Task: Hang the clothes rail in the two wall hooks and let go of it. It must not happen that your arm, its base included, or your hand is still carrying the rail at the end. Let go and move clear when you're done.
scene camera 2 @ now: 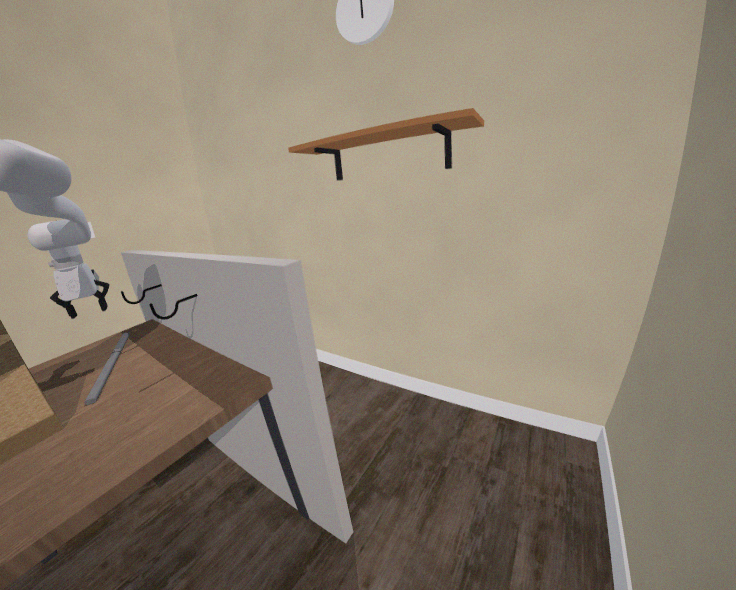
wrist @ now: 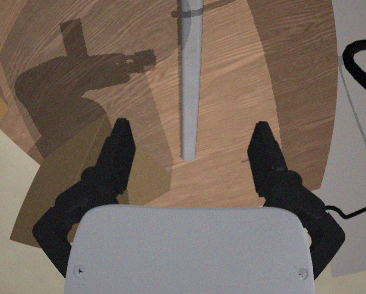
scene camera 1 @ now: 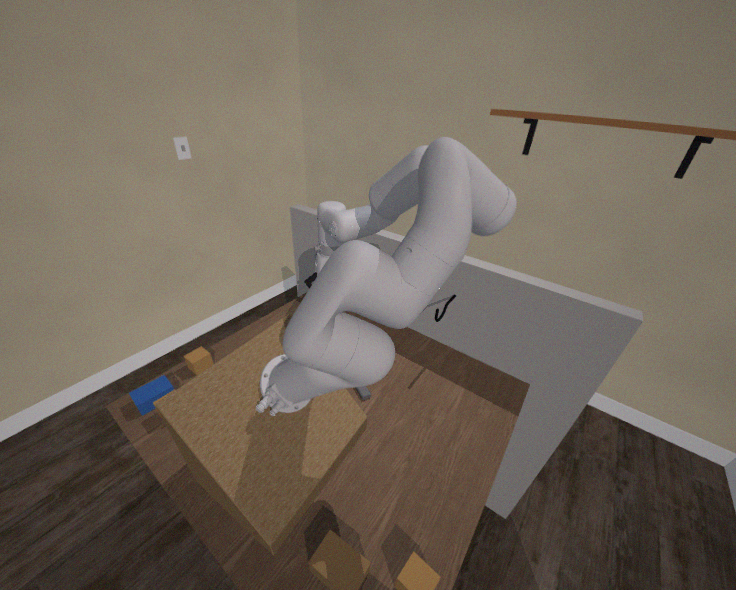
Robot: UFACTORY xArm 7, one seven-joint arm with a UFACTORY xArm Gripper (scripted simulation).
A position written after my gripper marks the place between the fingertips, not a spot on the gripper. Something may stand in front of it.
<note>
In view: my gripper (scene camera 2: pixel 90 313), a blue block (scene camera 1: pixel 143 397) and a wall panel (scene camera 2: pixel 254 310).
My gripper also shows in the wrist view (wrist: pixel 192 134). The wall panel shows as well in scene camera 1 (scene camera 1: pixel 563 342).
</note>
